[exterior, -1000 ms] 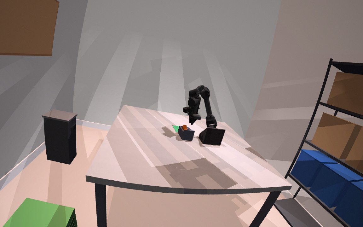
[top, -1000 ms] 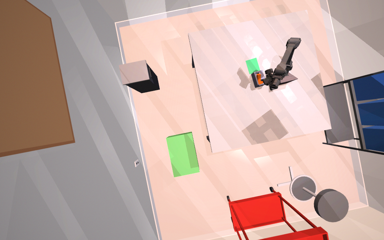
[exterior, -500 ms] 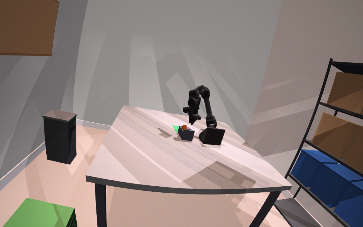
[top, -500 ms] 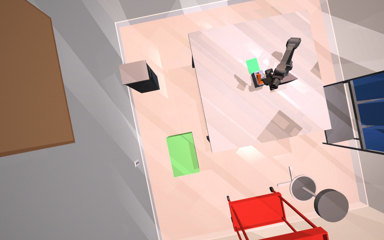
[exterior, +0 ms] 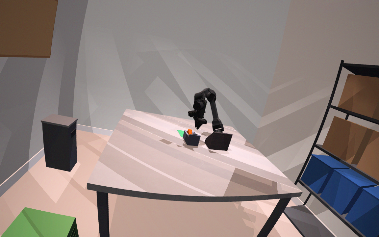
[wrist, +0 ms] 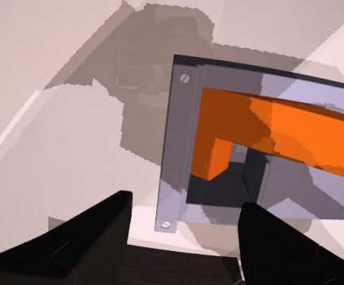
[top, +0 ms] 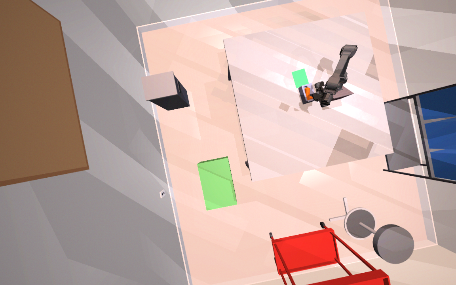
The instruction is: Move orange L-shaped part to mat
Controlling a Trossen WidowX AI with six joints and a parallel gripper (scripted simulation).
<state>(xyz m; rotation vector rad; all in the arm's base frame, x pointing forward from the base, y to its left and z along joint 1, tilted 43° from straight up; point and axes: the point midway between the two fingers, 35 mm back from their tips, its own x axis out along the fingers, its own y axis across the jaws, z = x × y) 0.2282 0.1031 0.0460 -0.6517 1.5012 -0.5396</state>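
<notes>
My gripper tip is now 100 mm above the orange L-shaped part and 40 mm to the left of it. Round my gripper tip: green mat (220 mm to the right, 160 mm below, 10 mm ahead); then tray (160 mm below, 70 mm to the right).
</notes>
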